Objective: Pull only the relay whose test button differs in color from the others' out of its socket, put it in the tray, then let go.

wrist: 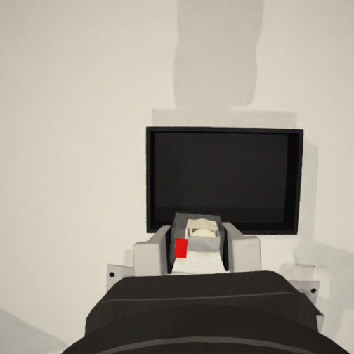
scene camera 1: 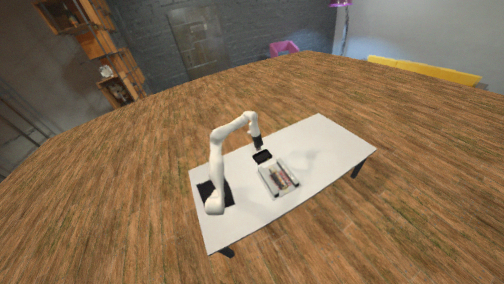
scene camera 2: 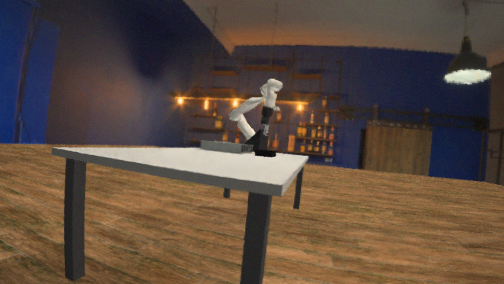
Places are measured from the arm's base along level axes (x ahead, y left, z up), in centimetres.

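Pixels of known places: gripper, fingertip midpoint: [scene camera 1: 259,150] [scene camera 2: 264,134]; arm's base, link origin: [scene camera 2: 253,138].
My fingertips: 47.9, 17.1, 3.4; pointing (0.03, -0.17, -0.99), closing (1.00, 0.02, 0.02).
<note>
Ahead of a thing's pixels: the offset from my fingertips to its top centre, as dx, dy, dz. "spot": to the spot under its first point. Level surfaces: height alone.
A relay [wrist: 199,244] with a grey body, a clear top and a red test button is held between the fingers of my gripper [scene camera 1: 258,149] [scene camera 2: 265,134] [wrist: 196,240]. The gripper is shut on it. The black rectangular tray @[+3.3, +2.3, -10.9] [scene camera 1: 262,156] [scene camera 2: 265,154] [wrist: 220,170] lies on the table below; its inside looks empty in the wrist view. The relay is raised above the table and overlaps the tray's near edge in the wrist view. The other relays are in the panel @[spot: -0.8, -30.9, -8.1] [scene camera 1: 280,179], too small to tell apart in scene camera 1.
Grey wire ducts [scene camera 1: 267,181] [scene camera 2: 225,146] stand along the panel's sides, next to the tray. Part of the panel's mounting plate [wrist: 119,270] shows beside the gripper in the wrist view. The arm's base stands on a black mat [scene camera 1: 227,190] on the white table @[dz -14.5] [scene camera 1: 320,145] [scene camera 2: 165,159].
</note>
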